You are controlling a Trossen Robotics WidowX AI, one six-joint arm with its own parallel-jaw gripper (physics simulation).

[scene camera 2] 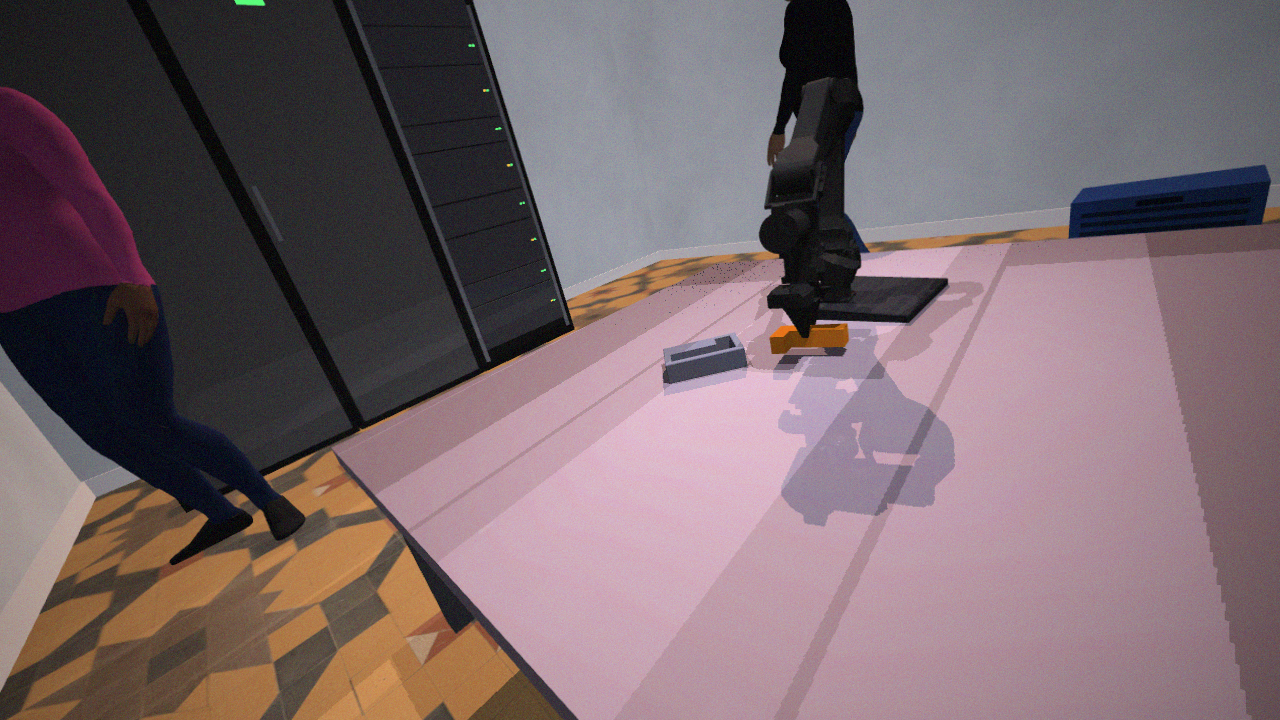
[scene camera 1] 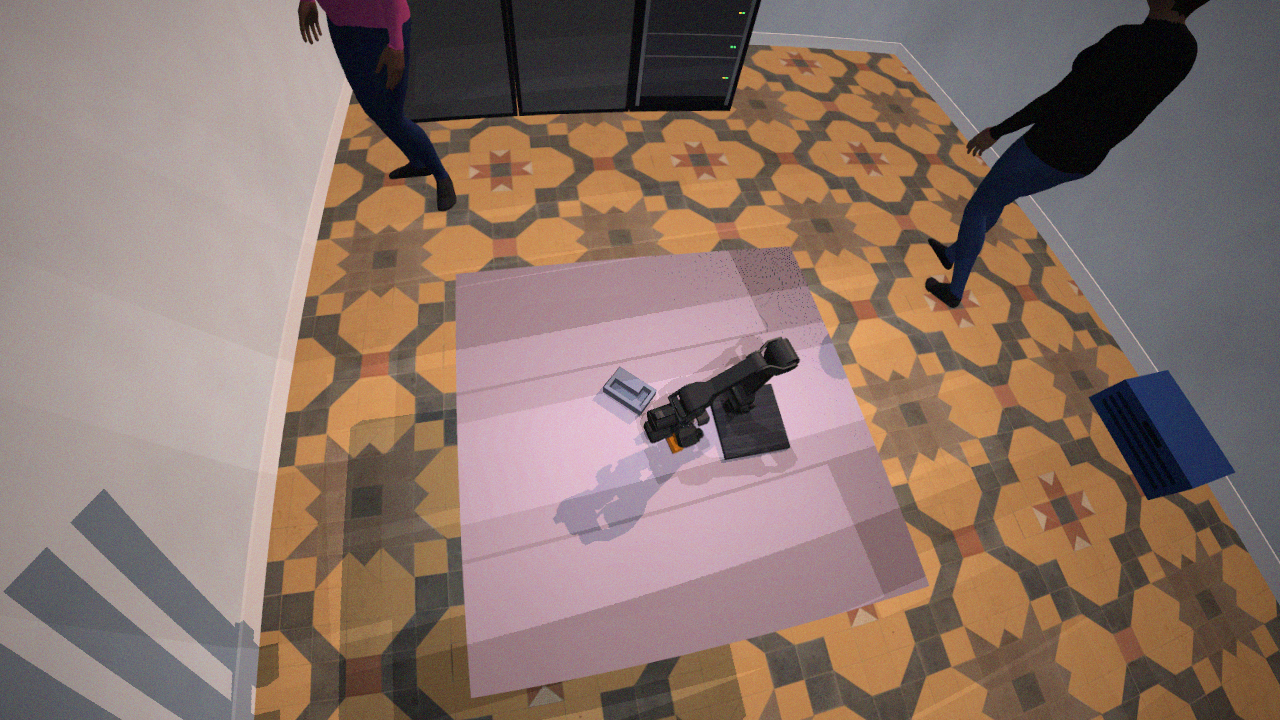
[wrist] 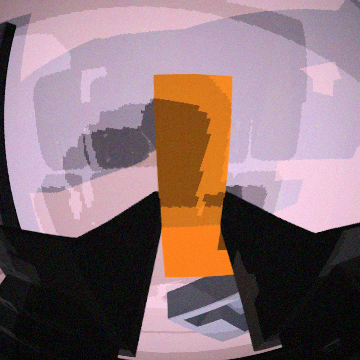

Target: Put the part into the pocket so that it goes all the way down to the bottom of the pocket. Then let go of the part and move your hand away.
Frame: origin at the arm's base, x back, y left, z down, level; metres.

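Seen in the pictures: gripper, between the fingertips: point(scene camera 2: 808, 334) point(scene camera 1: 670, 432) point(wrist: 189, 198); arm's base, origin of its link: point(scene camera 2: 835, 297) point(scene camera 1: 733, 406).
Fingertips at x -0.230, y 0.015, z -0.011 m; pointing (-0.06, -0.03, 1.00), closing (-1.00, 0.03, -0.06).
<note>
Pixels of each thing's top centre, then the offset from my fingertips to it. Level surfaces: height alone.
- orange part, centre of its top: point(wrist: 226, 204) point(scene camera 2: 807, 329) point(scene camera 1: 667, 433) dx -0.015, dy +0.005, dz -0.015 m
- pink table, height of its surface: dz +0.035 m
- grey pocket block, centre of its top: point(wrist: 232, 323) point(scene camera 2: 701, 348) point(scene camera 1: 630, 388) dx -0.062, dy -0.174, dz -0.002 m
My gripper point(scene camera 1: 672, 437) point(scene camera 2: 805, 330) point(wrist: 189, 198) is shut on the orange part point(scene camera 1: 673, 445) point(scene camera 2: 810, 336) point(wrist: 193, 171), a flat stepped block. It holds the part low, just above the pink table point(scene camera 1: 566, 572) point(scene camera 2: 637, 536). The grey pocket block point(scene camera 1: 629, 389) point(scene camera 2: 703, 357) point(wrist: 208, 308) stands on the table a short way from the part, on the side away from the arm's base. Its L-shaped recess is open and empty. In the wrist view the pocket shows below the part, between the fingers.
The arm's black base plate point(scene camera 1: 752, 429) point(scene camera 2: 887, 296) sits close behind the gripper. Black server cabinets point(scene camera 1: 566, 50) point(scene camera 2: 387, 215) stand at the far wall. A person point(scene camera 1: 387, 86) stands at the upper left, another point(scene camera 1: 976, 222) point(scene camera 2: 812, 43) at the right.
</note>
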